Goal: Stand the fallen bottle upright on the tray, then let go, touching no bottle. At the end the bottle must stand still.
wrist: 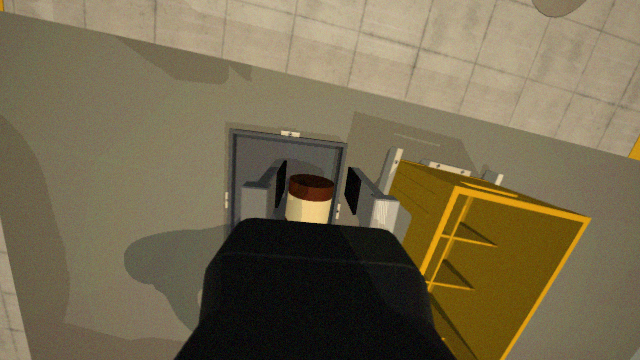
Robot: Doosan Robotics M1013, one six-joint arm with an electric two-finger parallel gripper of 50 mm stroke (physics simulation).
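Places are measured from the arm's base along level axes (x left, y up, z ahead), in metres.
Pixels of known places: gripper, fingertip midpoint: [316, 178].
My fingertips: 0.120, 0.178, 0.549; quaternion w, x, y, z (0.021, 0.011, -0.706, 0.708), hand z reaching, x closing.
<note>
Behind a point stands the place of what it marks, as x, y, z.
The brown bottle [309, 209] {0.110, 0.022, 0.457} shows its dark-brown base end and a cream label band. Its base end points to the top of the wrist view, and its neck is hidden under the black gripper body. It is not upright; whether it lies flat or is tilted I cannot tell. The grey tray [260, 150] {0.205, -0.052, 0.523}, with a raised rim, is behind and around the visible part of the bottle. My gripper [316, 178] {0.120, 0.178, 0.549} is open, with one finger on each side of the bottle's base end in the view. A gap shows at the right finger; the left finger looks very close to the bottle.
A yellow rack [425, 187] {-0.032, 0.068, 0.528} with inner dividers and light metal brackets stands close to the right of the tray and the right finger. Small white tabs are on the tray's sides. A tiled floor [325, 45] shows beyond the grey surface's edge. Dark shadows fall at the left.
</note>
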